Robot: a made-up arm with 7 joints.
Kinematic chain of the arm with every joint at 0, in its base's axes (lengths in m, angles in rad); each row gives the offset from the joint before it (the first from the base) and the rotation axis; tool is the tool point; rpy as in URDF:
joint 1: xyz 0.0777 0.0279 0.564 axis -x
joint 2: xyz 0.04 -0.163 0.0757 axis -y
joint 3: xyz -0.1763 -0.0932 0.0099 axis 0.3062 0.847 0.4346
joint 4: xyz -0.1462 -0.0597 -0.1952 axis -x
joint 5: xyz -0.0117 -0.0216 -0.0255 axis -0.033 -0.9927 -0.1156
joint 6: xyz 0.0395 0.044 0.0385 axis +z
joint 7: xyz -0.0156 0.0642 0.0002 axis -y
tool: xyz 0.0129 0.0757 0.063 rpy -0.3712 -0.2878 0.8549
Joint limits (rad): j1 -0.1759..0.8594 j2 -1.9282..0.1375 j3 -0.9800..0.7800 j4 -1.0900..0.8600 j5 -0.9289..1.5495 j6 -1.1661..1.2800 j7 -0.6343..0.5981
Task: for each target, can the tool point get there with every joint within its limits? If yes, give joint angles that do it. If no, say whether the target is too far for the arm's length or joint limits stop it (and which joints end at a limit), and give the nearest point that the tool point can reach.
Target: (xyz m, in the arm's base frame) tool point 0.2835 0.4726 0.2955
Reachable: no: joint limits stop it (at a limit: joint 1, joint 2, joint 4, joint 7) | nearest point 0.0344 -0.0995 0.3161 | short by 0.624 m
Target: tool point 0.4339 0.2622 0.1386
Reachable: no: joint limits stop it (at a limit: joint 1, joint 2, joint 3, joint 4, joint 7) | nearest point 0.0833 -0.1347 0.2745 | short by 0.547 m
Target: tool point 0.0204 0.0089 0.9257
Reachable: yes | joints 0.5281 -1.4260 0.0212 -0.5050 -0.3577 -0.2953 0.0738
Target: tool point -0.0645 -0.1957 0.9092
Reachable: yes | joints 0.3642 -0.8536 -0.2605 -0.7881 0.5326 -0.8040 -0.2932
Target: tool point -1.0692 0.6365 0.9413
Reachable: no: too far | nearest point -0.3821 0.1321 0.9664 | short by 0.853 m
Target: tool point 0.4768 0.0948 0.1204
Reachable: no: joint limits stop it (at a limit: joint 1, joint 2, joint 3, joint 4, joint 7) | nearest point 0.0952 -0.1535 0.2619 | short by 0.477 m
